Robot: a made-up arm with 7 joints.
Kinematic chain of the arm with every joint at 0, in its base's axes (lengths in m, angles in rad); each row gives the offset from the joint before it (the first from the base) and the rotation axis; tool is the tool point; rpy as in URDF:
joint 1: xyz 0 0 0.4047 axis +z
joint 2: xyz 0 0 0 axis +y
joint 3: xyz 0 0 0.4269 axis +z
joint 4: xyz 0.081 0 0 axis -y
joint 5: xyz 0.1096 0 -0.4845 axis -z
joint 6: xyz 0 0 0 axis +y
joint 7: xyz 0.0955 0 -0.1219 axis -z
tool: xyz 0 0 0 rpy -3.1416 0 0
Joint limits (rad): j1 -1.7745..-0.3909 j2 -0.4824..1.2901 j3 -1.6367..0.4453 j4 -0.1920..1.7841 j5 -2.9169..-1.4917 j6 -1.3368..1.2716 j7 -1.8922..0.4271
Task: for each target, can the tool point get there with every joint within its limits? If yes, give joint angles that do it. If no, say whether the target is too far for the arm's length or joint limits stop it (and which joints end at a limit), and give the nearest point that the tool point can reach.
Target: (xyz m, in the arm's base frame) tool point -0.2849 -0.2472 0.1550
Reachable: yes | joints -1.3980 0.5536 -0.7313 0.4005 -1.7703 0.9472 -1.3601
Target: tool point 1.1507 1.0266 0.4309
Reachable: no: too far | nearest point 0.7758 0.1169 0.4309 | short by 0.984 m
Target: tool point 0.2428 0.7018 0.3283
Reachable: no: joint limits stop it (at a limit: joint 1, joint 2, joint 3) | nearest point 0.1601 0.2453 0.1645 | short by 0.492 m
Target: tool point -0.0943 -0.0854 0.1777
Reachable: yes | joints -1.5372 0.3544 -0.8673 0.0700 -2.3791 0.1128 -0.4743
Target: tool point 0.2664 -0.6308 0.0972
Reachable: yes | joints -1.4246 0.9683 0.0750 1.3753 -1.9881 -0.4034 -0.6672
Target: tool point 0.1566 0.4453 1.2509
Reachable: no: joint limits stop it (at a limit: joint 1, joint 2, joint 3, joint 4, joint 5) | nearest point 0.2125 0.3167 1.1807 | short by 0.157 m
